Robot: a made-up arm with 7 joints.
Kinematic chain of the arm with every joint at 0, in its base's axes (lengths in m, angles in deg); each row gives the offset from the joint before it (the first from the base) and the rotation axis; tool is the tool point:
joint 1: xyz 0 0 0.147 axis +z
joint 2: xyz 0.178 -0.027 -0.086 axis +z
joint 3: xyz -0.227 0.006 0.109 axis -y
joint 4: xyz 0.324 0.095 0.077 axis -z
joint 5: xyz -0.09 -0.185 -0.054 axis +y
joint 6: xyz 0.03 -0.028 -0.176 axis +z
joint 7: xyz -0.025 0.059 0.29 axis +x
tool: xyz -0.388 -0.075 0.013
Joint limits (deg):
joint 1: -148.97..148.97
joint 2: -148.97..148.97
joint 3: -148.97..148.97
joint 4: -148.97..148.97
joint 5: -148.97..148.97
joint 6: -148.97..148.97
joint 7: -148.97..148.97
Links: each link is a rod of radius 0.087 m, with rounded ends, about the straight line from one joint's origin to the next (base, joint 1, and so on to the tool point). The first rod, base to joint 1, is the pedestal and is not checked.
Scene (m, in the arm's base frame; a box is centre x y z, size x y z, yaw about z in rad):
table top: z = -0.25
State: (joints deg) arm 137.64 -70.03 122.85 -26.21 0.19 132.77 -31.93
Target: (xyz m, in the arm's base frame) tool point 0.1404 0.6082 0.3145
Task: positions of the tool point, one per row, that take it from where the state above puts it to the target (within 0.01 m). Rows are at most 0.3 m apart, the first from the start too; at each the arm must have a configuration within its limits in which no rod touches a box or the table.
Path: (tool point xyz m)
1: -0.0958 -0.5202 0.8498
2: -0.0194 -0.3038 0.9386
3: 0.0502 -0.0647 0.9516
4: 0.1040 0.1714 0.8854
5: 0.1371 0.3773 0.7456
6: 0.1482 0.5290 0.5476
7: 0.1404 0.6082 0.3145

